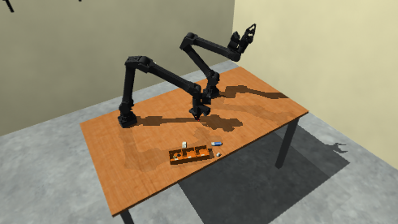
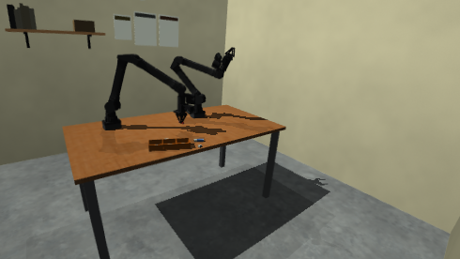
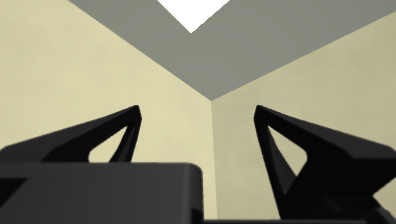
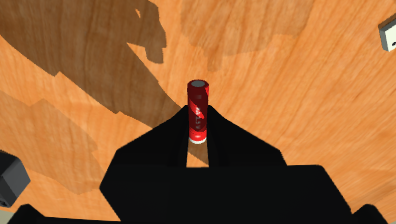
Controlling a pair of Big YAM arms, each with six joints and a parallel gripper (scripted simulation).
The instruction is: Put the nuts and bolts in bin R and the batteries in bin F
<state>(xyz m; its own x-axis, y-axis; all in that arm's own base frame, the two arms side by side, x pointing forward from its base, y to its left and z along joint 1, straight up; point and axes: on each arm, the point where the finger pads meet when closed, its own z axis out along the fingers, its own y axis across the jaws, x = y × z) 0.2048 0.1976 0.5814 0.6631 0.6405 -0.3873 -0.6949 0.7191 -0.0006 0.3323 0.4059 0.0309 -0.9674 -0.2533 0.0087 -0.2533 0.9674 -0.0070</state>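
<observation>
Right now the orange bin unit is 240 mm ahead of my right hand, 180 mm to the right of it and 50 mm below it. The rest, counted from my right hand: blue battery: 230 mm ahead, 20 mm to the left, 60 mm below; white domino: 130 mm ahead, 170 mm to the right, 60 mm below; red battery: right at my right hand.
</observation>
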